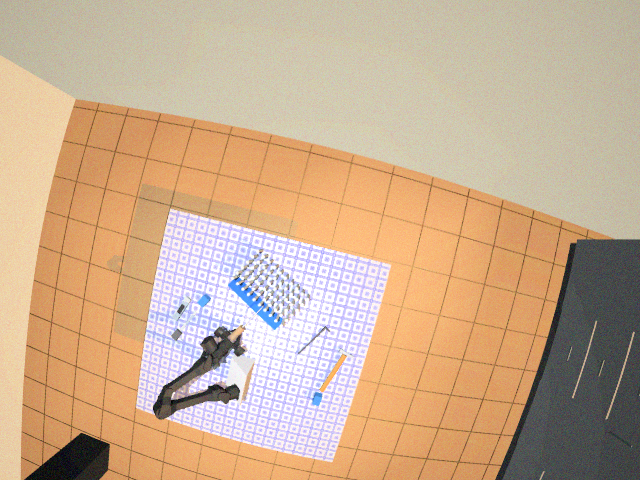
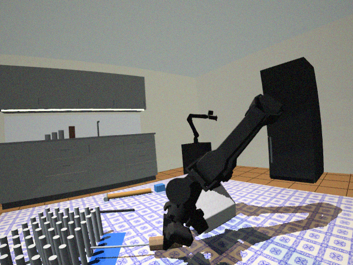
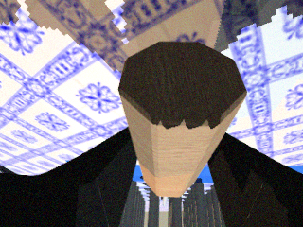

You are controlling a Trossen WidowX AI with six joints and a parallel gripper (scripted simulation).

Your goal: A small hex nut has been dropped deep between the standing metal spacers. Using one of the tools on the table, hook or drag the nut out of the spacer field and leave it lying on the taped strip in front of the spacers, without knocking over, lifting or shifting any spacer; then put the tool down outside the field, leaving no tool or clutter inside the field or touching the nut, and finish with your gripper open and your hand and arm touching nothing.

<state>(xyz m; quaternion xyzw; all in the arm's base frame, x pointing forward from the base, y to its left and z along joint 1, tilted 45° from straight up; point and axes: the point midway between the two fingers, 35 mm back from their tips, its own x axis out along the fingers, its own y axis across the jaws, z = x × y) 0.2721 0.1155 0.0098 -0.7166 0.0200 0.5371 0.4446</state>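
My gripper tip is now 17 cm short of the blue taped strip, 6 cm to the left of it and 3 cm above it.
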